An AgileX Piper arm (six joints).
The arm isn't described. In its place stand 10 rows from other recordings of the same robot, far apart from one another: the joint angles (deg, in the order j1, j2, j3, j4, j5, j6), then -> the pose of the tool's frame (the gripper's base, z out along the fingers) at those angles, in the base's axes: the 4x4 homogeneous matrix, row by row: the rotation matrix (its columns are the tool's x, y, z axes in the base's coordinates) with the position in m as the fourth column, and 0 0 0 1 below.
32.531, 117.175, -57.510, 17.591, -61.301, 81.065 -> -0.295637 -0.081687 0.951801 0.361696; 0.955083 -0.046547 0.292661 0.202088; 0.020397 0.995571 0.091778 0.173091; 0 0 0 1
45.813, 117.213, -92.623, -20.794, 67.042, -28.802 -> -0.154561 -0.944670 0.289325 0.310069; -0.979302 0.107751 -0.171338 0.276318; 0.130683 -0.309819 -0.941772 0.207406; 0 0 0 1
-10.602, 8.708, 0.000, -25.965, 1.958, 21.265 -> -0.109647 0.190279 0.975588 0.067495; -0.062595 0.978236 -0.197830 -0.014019; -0.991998 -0.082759 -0.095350 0.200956; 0 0 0 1
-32.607, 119.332, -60.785, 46.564, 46.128, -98.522 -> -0.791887 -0.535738 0.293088 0.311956; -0.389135 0.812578 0.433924 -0.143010; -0.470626 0.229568 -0.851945 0.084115; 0 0 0 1
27.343, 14.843, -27.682, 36.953, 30.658, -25.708 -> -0.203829 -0.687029 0.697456 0.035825; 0.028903 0.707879 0.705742 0.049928; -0.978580 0.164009 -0.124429 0.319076; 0 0 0 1
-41.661, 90.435, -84.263, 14.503, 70.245, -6.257 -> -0.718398 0.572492 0.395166 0.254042; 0.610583 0.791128 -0.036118 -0.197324; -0.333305 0.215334 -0.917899 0.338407; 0 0 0 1
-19.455, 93.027, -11.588, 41.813, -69.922, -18.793 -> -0.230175 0.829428 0.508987 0.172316; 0.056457 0.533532 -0.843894 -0.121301; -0.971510 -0.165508 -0.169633 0.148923; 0 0 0 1
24.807, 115.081, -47.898, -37.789, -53.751, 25.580 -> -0.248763 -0.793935 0.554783 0.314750; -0.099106 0.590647 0.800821 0.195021; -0.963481 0.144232 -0.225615 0.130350; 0 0 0 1
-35.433, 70.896, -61.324, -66.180, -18.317, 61.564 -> 0.023529 0.323383 0.945976 0.245595; -0.088423 0.943202 -0.320236 -0.142638; -0.995805 -0.076111 0.050787 0.409020; 0 0 0 1
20.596, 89.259, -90.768, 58.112, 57.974, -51.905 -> -0.348765 -0.892030 0.287482 0.289768; -0.278414 0.391507 0.877045 0.178873; -0.894901 0.225843 -0.384898 0.421104; 0 0 0 1
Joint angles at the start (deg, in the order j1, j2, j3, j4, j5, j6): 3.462 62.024 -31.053 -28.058 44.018 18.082
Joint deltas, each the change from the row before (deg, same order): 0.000 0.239 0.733 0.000 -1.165 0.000; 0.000 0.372 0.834 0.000 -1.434 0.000; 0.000 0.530 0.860 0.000 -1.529 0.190; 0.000 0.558 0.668 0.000 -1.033 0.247; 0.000 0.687 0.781 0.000 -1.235 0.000; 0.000 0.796 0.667 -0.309 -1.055 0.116; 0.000 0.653 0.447 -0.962 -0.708 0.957; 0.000 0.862 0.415 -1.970 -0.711 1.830; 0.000 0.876 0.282 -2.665 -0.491 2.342; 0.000 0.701 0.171 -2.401 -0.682 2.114
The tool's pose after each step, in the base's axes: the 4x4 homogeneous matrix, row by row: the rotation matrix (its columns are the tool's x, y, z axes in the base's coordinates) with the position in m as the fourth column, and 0 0 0 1 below. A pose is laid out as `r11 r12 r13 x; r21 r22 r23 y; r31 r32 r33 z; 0 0 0 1`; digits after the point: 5 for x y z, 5 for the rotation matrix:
-0.91625 0.01928 0.40015 0.17240; -0.10942 0.94881 -0.29628 -0.01873; -0.38538 -0.31525 -0.86724 0.21797; 0 0 0 1
-0.91479 0.00959 0.40381 0.17244; -0.11686 0.95068 -0.28731 -0.01794; -0.38665 -0.31002 -0.86856 0.21359; 0 0 0 1
-0.91388 0.00183 0.40598 0.17266; -0.12143 0.95298 -0.27764 -0.01706; -0.38740 -0.30303 -0.87069 0.20868; 0 0 0 1
-0.91520 -0.00294 0.40299 0.17273; -0.12251 0.95468 -0.27126 -0.01645; -0.38393 -0.29763 -0.87408 0.20439; 0 0 0 1
-0.91675 -0.01324 0.39925 0.17276; -0.12857 0.95605 -0.26351 -0.01573; -0.37821 -0.29290 -0.87816 0.19931; 0 0 0 1
-0.91891 -0.02389 0.39374 0.17302; -0.13616 0.95603 -0.25975 -0.01534; -0.37022 -0.29230 -0.88176 0.19449; 0 0 0 1
-0.92019 -0.02454 0.39069 0.17349; -0.13748 0.95472 -0.26382 -0.01566; -0.36653 -0.29648 -0.88190 0.19119; 0 0 0 1
-0.92115 -0.02205 0.38858 0.17458; -0.13923 0.95099 -0.27611 -0.01670; -0.36345 -0.30845 -0.87907 0.18779; 0 0 0 1
-0.92148 -0.01768 0.38803 0.17607; -0.14227 0.94491 -0.29480 -0.01831; -0.36144 -0.32686 -0.87323 0.18512; 0 0 0 1
-0.91894 -0.01422 0.39415 0.17793; -0.14670 0.93997 -0.30811 -0.01944; -0.36611 -0.34095 -0.86586 0.18343; 0 0 0 1

